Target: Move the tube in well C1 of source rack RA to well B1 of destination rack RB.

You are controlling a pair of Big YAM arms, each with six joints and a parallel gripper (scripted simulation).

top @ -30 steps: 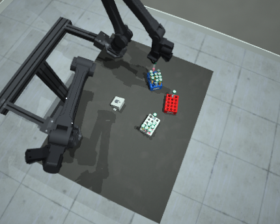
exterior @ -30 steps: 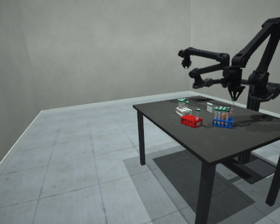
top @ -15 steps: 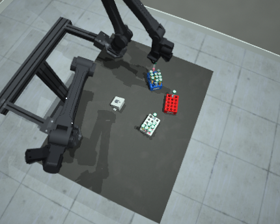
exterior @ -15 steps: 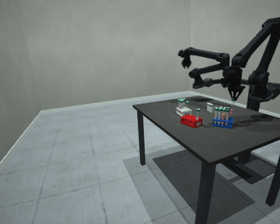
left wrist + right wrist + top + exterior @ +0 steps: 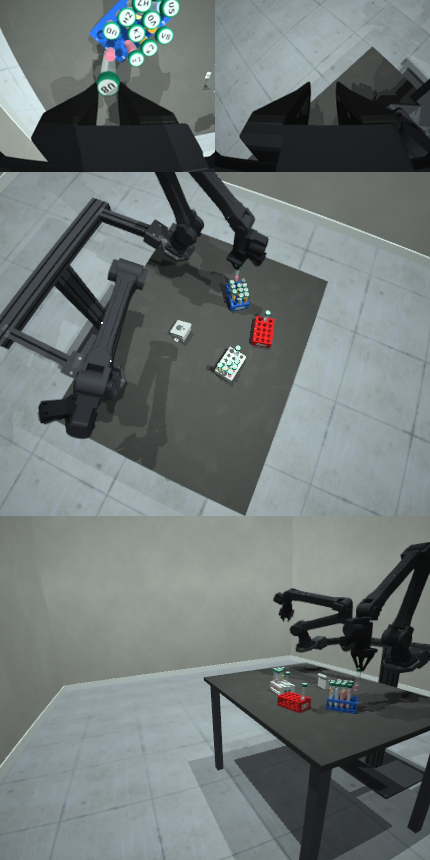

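Now: the tube 60 mm below my left hand and 10 mm ahead of it. From my left hand the other things lie so: white rack RB: 380 mm to the right, 170 mm below, 130 mm ahead; red rack: 210 mm ahead, 180 mm to the right, 170 mm below; white button box: 320 mm to the right, 150 mm below, 150 mm behind.
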